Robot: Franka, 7 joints.
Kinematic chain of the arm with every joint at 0, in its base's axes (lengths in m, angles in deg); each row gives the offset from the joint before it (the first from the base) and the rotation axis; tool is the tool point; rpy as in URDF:
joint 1: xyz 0 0 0.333 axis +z
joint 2: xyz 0 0 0 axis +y
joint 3: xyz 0 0 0.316 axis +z
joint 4: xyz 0.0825 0 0 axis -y
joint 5: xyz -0.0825 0 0.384 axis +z
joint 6: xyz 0 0 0 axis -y
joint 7: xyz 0.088 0 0 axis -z
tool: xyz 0 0 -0.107 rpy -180 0 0
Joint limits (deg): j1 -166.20..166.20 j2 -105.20..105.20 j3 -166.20..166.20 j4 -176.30..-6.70 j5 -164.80..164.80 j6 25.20..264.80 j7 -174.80..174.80
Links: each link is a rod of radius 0.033 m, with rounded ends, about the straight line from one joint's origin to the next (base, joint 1, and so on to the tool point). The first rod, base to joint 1, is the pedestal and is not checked.
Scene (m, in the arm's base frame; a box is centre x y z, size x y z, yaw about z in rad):
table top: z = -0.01
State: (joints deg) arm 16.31 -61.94 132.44 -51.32 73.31 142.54 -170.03
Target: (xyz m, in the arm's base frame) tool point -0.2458 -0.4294 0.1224
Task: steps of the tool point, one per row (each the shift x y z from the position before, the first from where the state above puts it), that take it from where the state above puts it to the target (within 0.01 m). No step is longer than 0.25 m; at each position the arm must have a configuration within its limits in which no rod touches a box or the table.
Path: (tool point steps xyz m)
1: 0.0238 -0.1230 -0.0747
2: 0.0691 -0.1413 -0.0756
3: 0.1224 -0.1341 -0.0651
4: 0.1691 -0.0965 -0.0462
5: 0.1930 -0.0336 -0.0242

